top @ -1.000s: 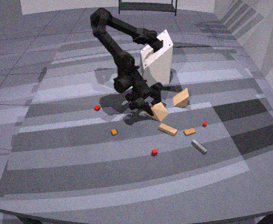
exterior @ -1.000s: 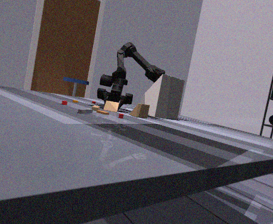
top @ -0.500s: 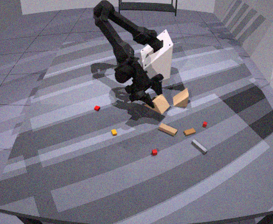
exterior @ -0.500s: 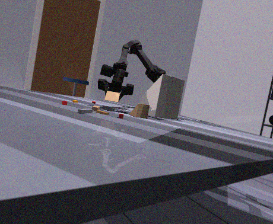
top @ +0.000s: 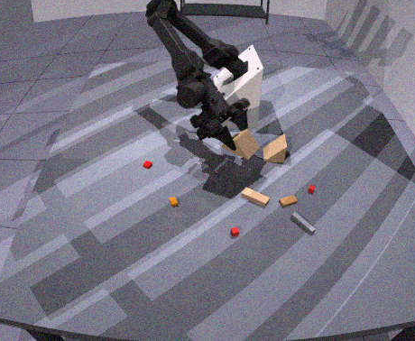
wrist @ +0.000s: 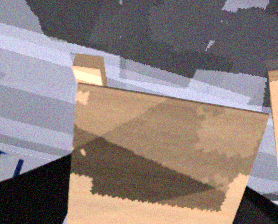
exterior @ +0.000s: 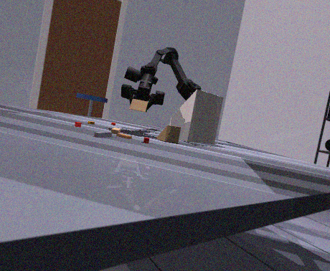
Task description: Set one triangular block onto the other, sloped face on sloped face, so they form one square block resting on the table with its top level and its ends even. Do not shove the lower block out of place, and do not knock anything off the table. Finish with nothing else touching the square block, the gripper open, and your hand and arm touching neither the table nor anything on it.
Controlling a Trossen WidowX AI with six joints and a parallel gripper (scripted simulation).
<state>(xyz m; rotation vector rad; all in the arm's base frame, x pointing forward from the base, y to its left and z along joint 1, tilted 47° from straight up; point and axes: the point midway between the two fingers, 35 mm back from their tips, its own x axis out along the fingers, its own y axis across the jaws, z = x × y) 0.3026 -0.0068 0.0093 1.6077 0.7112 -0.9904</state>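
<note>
Now: gripper tip 100 mm short of the tan long block, 50 mm to the right of it and 100 mm above it. From my gripper tip the other things lie so: grey bar 180 mm ahead, 180 mm to the left, 100 mm below; then orange cube 140 mm ahead, 170 mm to the right, 100 mm below; then triangular block 10 mm above.
</note>
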